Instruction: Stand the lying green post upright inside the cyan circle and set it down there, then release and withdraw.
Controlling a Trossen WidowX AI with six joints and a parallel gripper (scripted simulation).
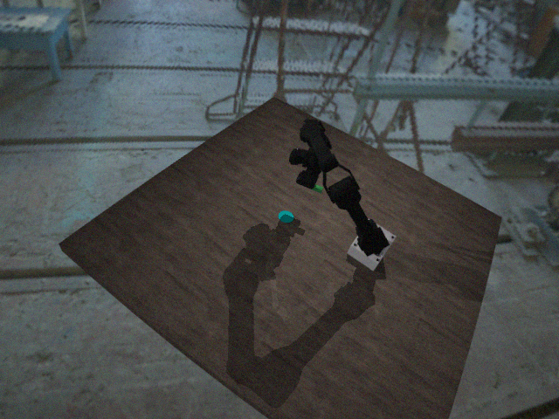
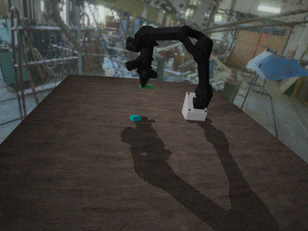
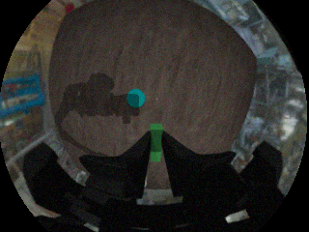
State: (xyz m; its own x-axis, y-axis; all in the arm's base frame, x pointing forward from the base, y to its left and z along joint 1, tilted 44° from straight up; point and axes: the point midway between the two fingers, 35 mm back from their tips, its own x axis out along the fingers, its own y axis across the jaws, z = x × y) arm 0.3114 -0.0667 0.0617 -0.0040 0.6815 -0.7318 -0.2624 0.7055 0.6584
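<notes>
Now: gripper tip 20 mm past the green post and 10 mm to the left of it. The rest, counted from my gripper tip: cyan circle 20 mm ahead, 60 mm to the left, 140 mm below.
</notes>
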